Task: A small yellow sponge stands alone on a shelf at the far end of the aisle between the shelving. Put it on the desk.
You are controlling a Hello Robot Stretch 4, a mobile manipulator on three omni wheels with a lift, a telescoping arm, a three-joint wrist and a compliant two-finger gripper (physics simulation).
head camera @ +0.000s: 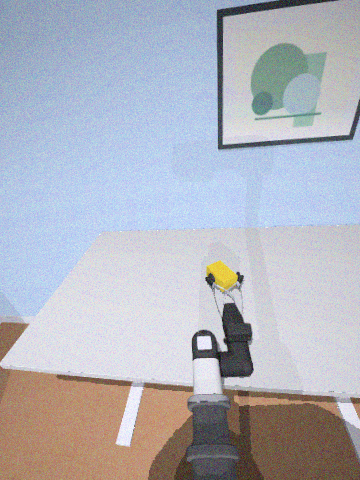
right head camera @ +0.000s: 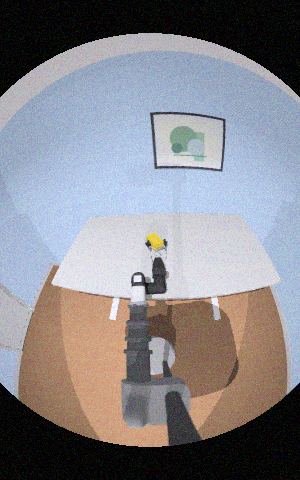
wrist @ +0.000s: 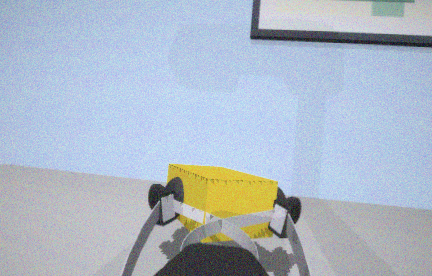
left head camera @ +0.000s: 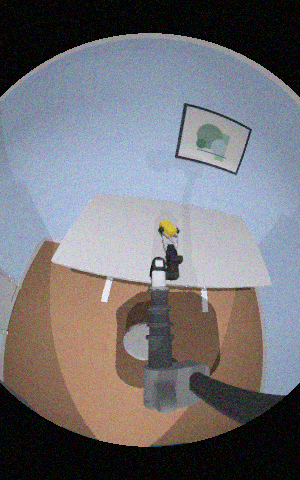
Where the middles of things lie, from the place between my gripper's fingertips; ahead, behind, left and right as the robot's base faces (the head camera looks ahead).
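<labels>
There is the framed picture (head camera: 280, 78), which sits 57 cm above my hand, 41 cm ahead of it and 31 cm to the right of it. As for the yellow sponge (wrist: 222, 192), my hand is 1 cm past it and 1 cm to the right of it.
</labels>
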